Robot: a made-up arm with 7 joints.
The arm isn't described. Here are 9 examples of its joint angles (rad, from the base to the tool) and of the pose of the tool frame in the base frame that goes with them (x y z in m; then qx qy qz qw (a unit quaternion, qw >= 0)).
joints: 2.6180 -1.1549 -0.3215 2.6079 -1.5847 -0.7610 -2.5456
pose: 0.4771 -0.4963 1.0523 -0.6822 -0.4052 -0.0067 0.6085
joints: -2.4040 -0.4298 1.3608 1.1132 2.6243 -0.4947 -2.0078
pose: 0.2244 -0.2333 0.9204 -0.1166 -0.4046 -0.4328 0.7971
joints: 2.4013 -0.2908 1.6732 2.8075 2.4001 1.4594 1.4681
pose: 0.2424 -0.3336 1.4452 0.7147 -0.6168 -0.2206 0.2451
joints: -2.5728 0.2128 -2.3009 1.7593 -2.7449 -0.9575 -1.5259
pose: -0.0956 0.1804 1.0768 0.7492 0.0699 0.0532 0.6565
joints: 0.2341 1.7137 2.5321 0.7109 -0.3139 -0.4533 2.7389
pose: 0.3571 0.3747 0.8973 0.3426 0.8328 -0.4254 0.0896
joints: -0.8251 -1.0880 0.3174 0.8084 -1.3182 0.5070 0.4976
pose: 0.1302 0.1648 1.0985 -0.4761 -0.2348 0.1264 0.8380
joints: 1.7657 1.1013 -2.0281 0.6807 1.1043 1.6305 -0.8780
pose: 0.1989 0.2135 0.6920 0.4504 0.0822 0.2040 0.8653
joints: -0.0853 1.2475 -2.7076 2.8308 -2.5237 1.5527 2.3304
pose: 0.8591 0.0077 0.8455 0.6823 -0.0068 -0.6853 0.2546
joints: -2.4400 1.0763 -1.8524 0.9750 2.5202 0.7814 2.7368
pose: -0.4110 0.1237 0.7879 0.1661 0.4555 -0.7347 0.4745
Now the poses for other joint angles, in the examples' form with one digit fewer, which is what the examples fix.
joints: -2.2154 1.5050 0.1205 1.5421 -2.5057 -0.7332 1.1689
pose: -0.050 -0.477 0.409 0.478 -0.378 -0.089 0.788
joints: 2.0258 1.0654 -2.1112 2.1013 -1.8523 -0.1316 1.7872
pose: -0.002 0.676 0.973 -0.328 -0.554 0.694 0.324
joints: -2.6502 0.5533 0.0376 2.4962 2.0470 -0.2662 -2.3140
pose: -0.553 -0.275 1.102 -0.626 -0.122 -0.591 0.494
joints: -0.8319 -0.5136 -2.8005 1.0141 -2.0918 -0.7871 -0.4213
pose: -0.344 0.069 0.847 -0.041 0.018 -0.330 0.943
